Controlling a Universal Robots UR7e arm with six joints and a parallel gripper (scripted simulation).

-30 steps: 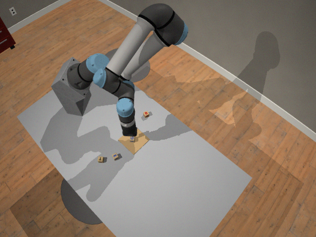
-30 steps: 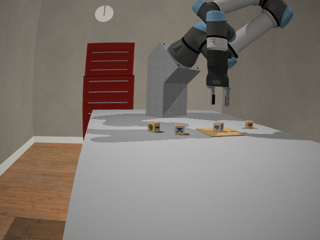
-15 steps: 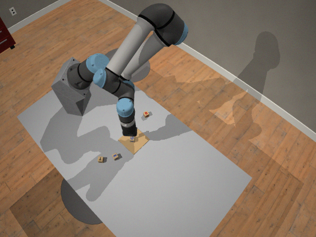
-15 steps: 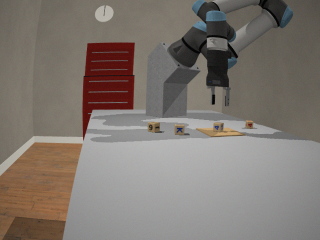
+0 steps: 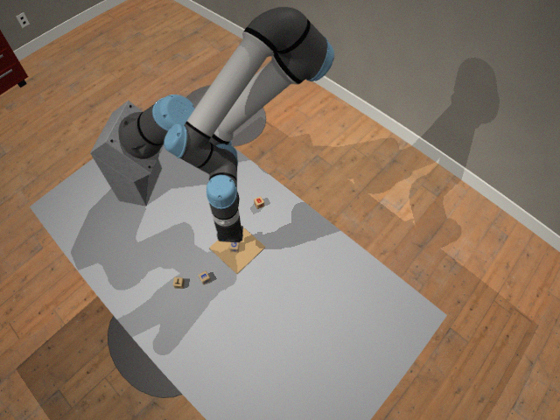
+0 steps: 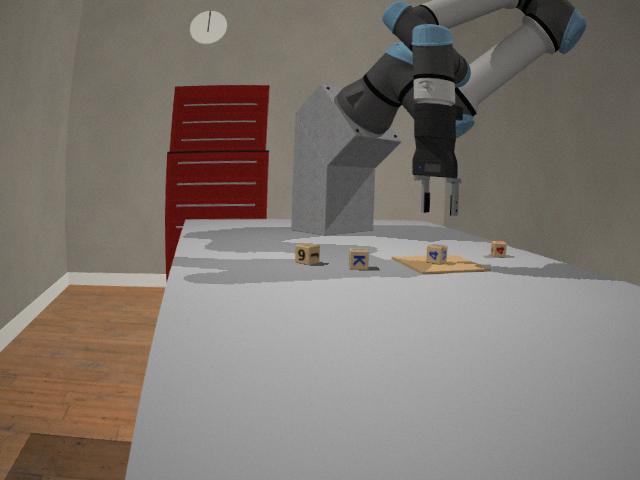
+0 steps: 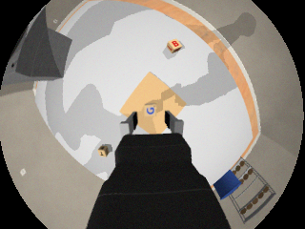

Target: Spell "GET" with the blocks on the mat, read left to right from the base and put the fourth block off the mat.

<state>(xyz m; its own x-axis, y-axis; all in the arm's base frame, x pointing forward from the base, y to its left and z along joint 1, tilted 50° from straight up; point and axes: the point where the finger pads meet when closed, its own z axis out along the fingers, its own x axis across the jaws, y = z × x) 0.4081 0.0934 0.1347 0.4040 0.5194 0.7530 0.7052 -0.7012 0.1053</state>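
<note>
Now: the tan mat 10 mm to the left of my hand and 110 mm below it. The rest, counted from my hand: E block (60 mm ahead, 140 mm to the right, 90 mm below).
</note>
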